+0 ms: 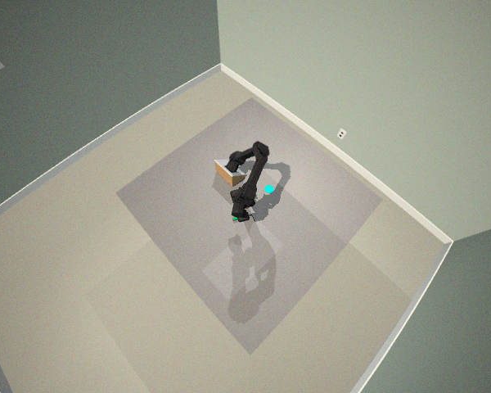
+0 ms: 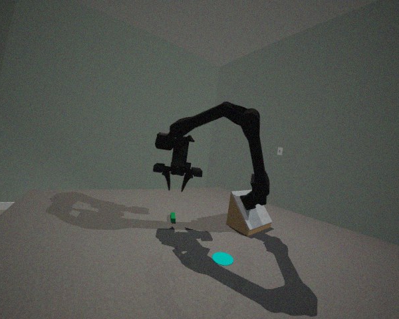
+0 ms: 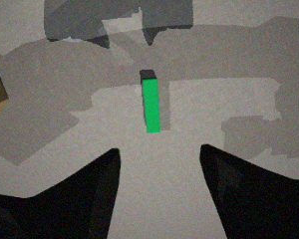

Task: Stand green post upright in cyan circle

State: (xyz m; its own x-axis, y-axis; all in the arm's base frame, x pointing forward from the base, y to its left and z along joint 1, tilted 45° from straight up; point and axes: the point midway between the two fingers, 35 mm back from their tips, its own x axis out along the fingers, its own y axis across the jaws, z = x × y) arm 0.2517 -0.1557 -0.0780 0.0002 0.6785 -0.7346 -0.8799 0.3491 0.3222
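The green post lies 11 cm below my gripper tip. Also, from my gripper tip: cyan circle: 1 cm behind, 29 cm to the left, 12 cm below.
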